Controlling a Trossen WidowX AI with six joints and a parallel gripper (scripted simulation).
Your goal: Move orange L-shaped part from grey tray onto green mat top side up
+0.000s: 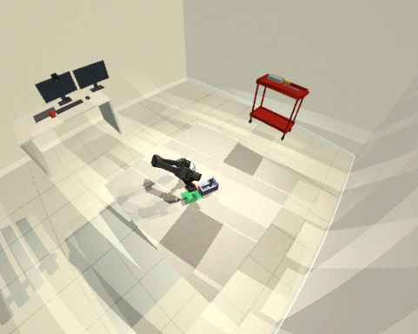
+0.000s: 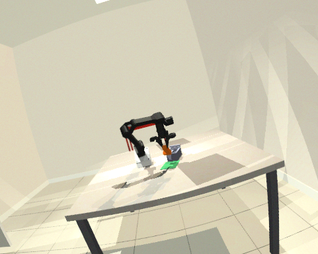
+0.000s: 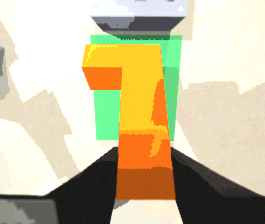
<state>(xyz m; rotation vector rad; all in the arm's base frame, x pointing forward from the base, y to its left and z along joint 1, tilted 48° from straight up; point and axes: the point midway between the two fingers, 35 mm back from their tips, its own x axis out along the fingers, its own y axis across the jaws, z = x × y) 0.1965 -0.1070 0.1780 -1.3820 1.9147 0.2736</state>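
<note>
The green mat is 15 cm below my gripper tip, 2 cm to the left of it and 1 cm ahead of it. From my gripper tip the other things lie so: orange L-shaped part (4 cm to the left, 3 cm below).
</note>
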